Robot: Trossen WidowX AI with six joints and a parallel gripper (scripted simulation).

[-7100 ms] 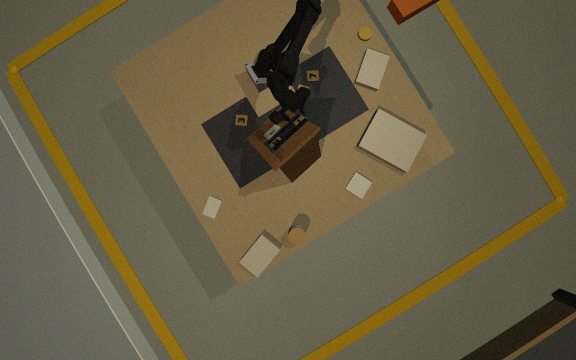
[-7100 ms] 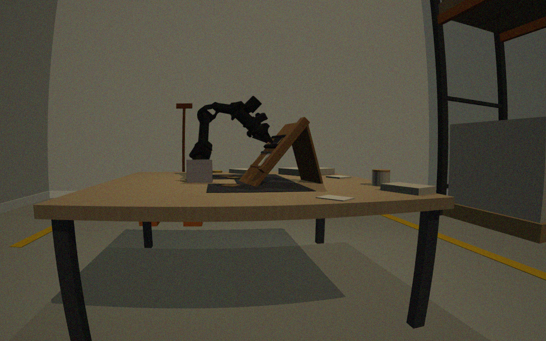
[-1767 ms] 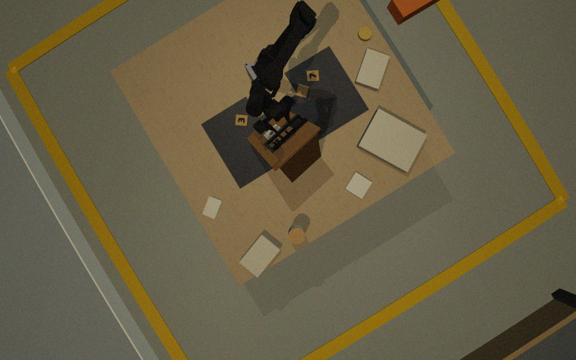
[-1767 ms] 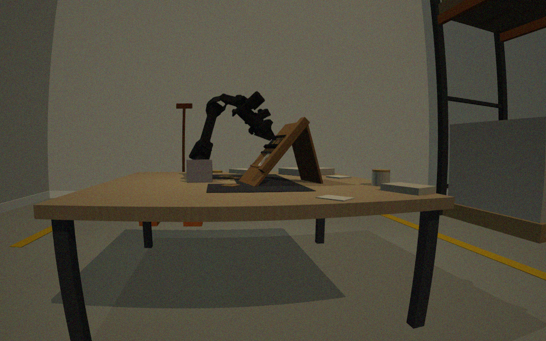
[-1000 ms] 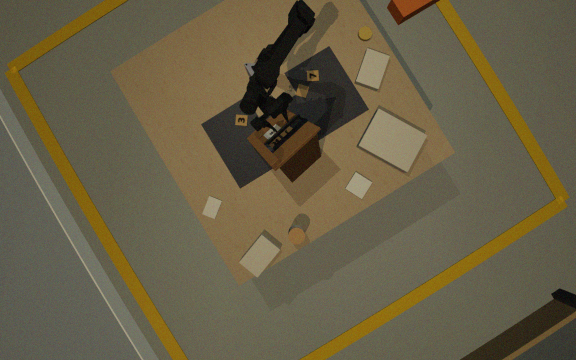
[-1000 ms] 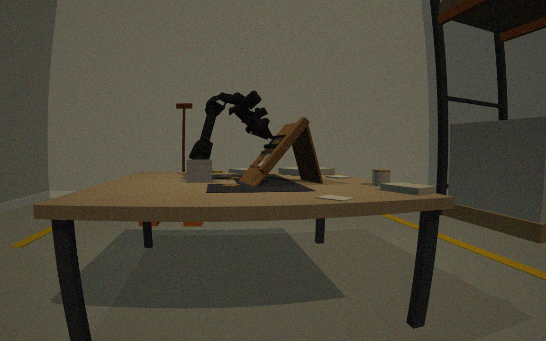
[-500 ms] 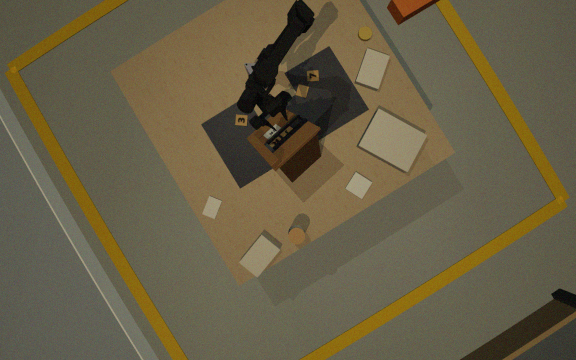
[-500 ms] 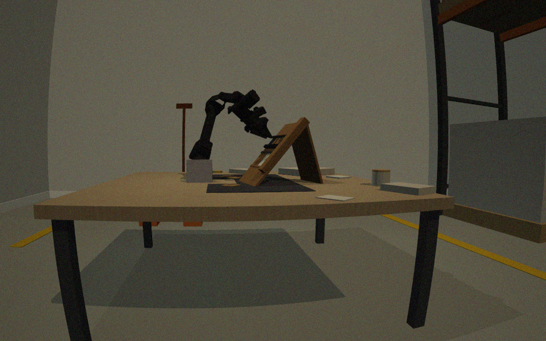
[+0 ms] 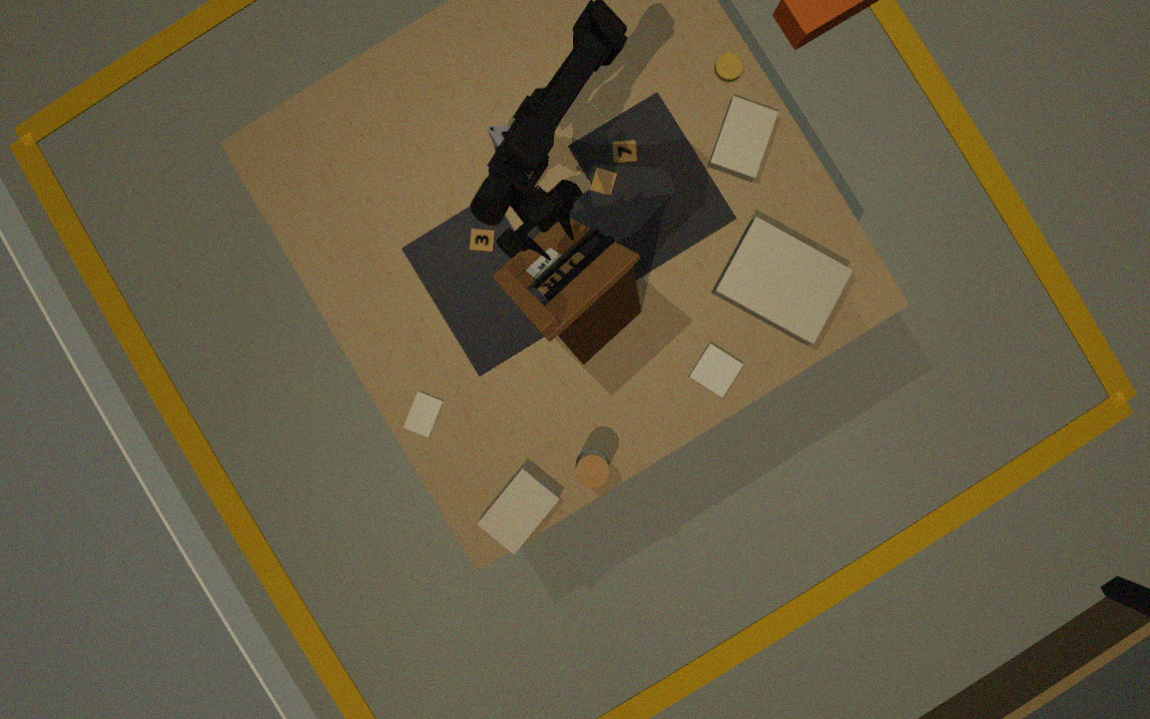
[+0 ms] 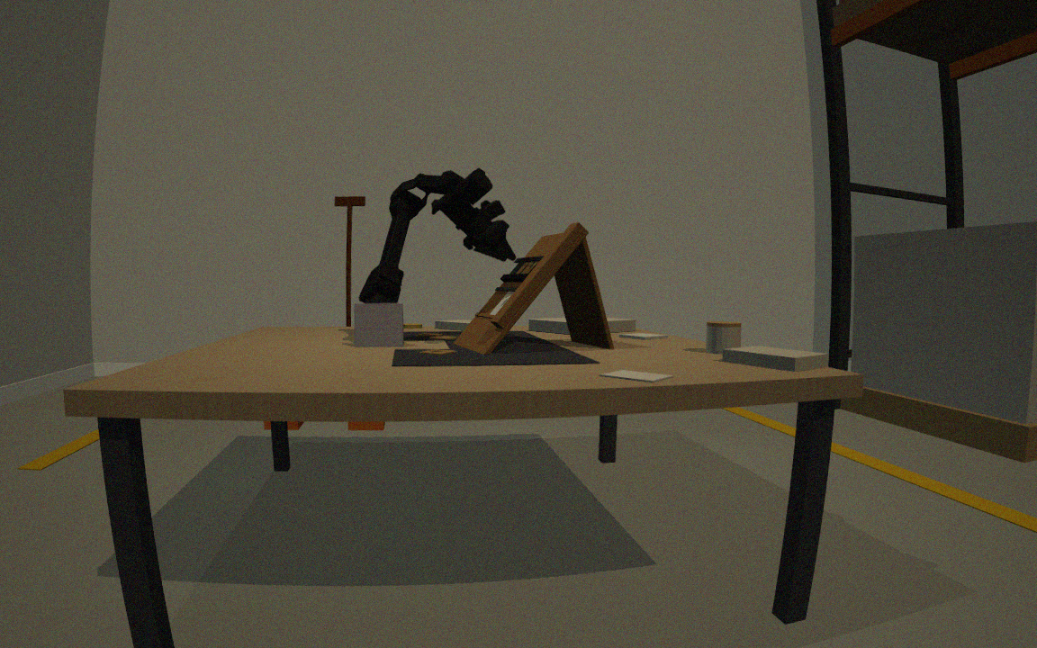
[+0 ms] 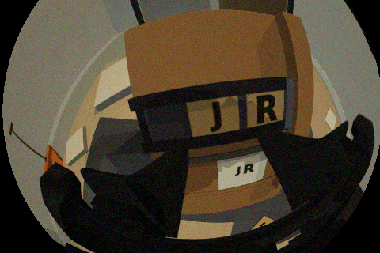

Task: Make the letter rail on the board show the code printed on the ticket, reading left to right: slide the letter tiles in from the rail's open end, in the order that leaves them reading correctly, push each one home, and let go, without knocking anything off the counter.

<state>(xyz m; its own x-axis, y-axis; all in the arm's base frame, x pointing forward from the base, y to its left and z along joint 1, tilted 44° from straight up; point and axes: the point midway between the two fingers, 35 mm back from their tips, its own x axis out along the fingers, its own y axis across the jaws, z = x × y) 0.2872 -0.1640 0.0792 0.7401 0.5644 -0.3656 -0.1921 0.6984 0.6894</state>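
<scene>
Now: the j tile 3 cm ahead of my gripper tip, 2 cm below it and 1 cm to the left of it. Round my gripper tip: white box: 45 cm to the left, 31 cm ahead, 19 cm below; then white ticket: 10 cm below, 4 cm to the right, 2 cm behind; then dark mat: 20 cm below, 11 cm behind, 6 cm to the left.
</scene>
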